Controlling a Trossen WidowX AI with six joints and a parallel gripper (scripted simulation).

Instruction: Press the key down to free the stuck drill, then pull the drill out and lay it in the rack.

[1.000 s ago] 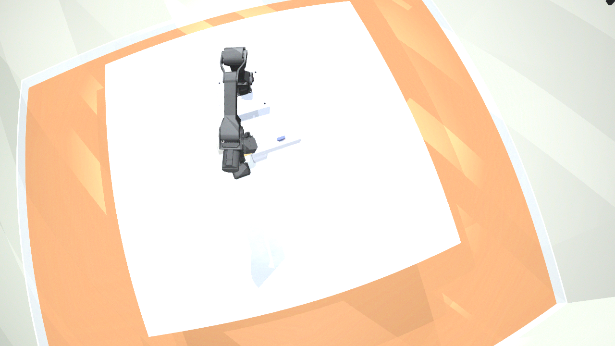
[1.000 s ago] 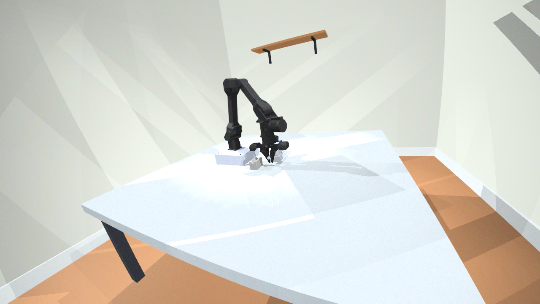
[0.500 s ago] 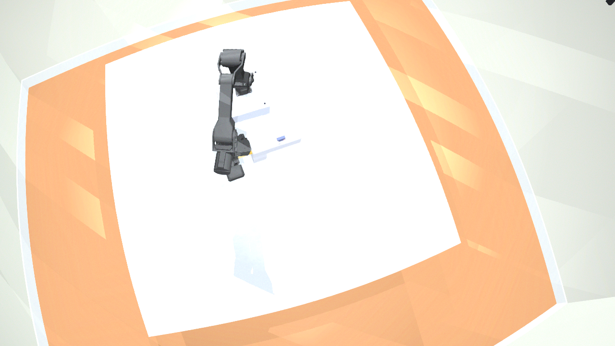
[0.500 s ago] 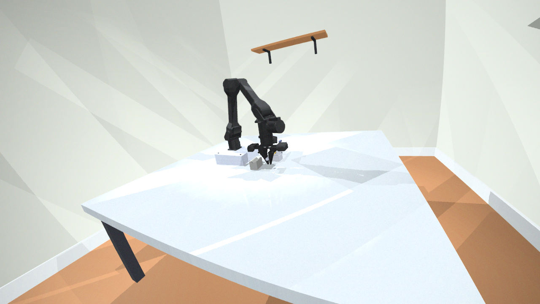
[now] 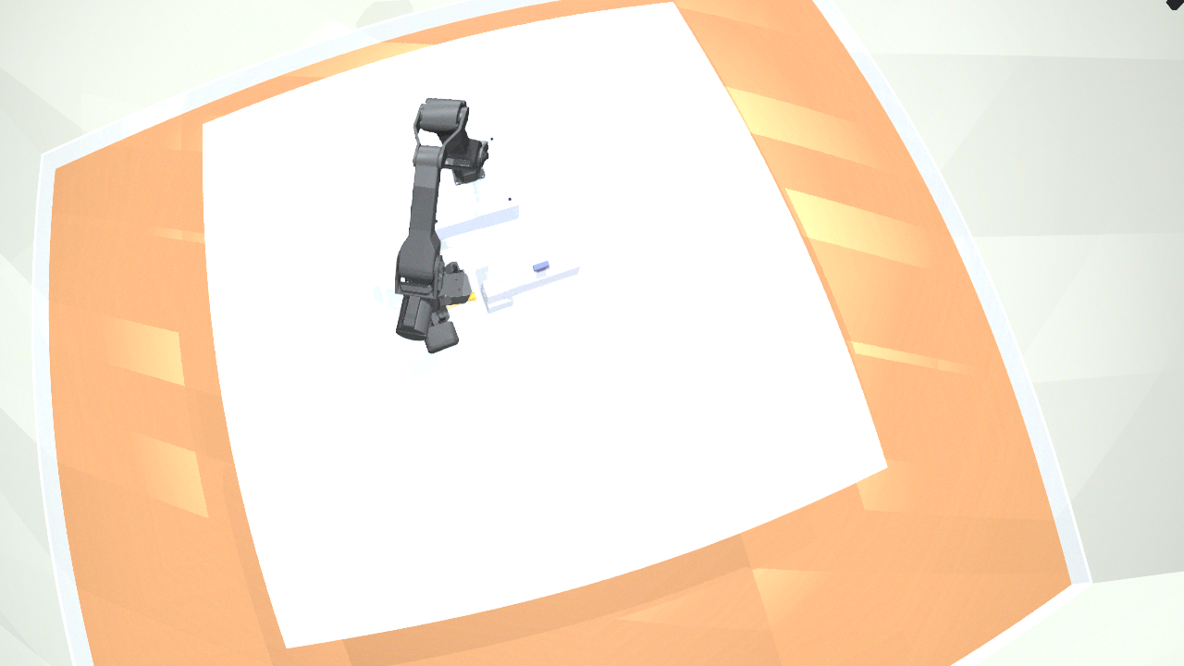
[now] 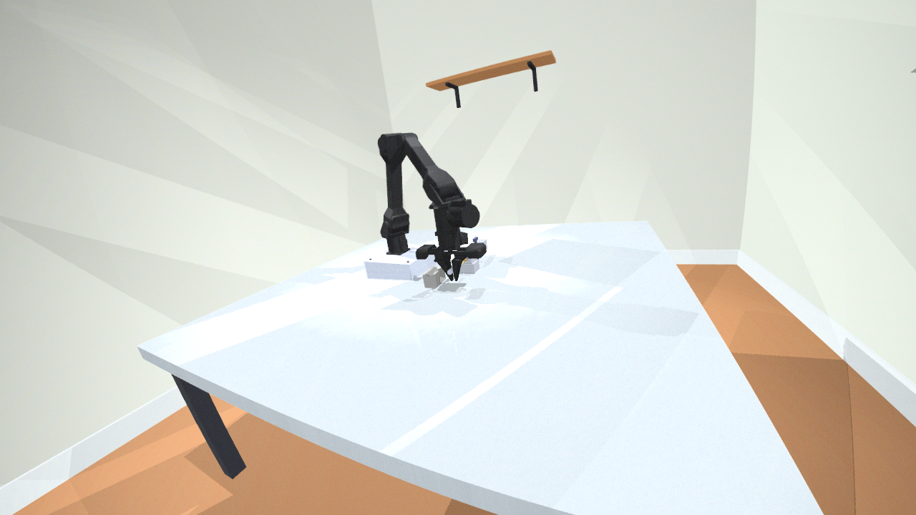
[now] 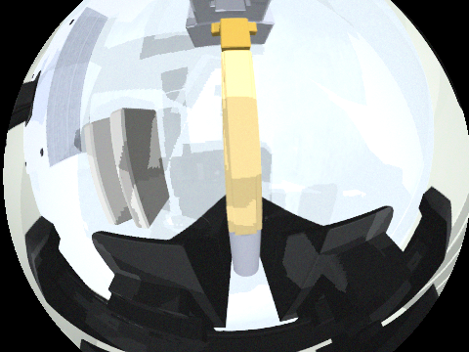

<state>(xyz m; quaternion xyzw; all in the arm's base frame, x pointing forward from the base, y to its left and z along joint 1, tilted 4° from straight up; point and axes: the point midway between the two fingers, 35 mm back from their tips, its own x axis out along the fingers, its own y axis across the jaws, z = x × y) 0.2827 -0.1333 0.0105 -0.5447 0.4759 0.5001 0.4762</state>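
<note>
The yellow drill is 40 mm to the left of my gripper tip and 30 mm above it. From my gripper tip the other things lie so: blue key (220 mm to the left, 30 mm above, 20 mm behind); grey rack (80 mm behind, 20 mm to the left); pale holder block (190 mm to the left, 20 mm behind, 20 mm above).
</note>
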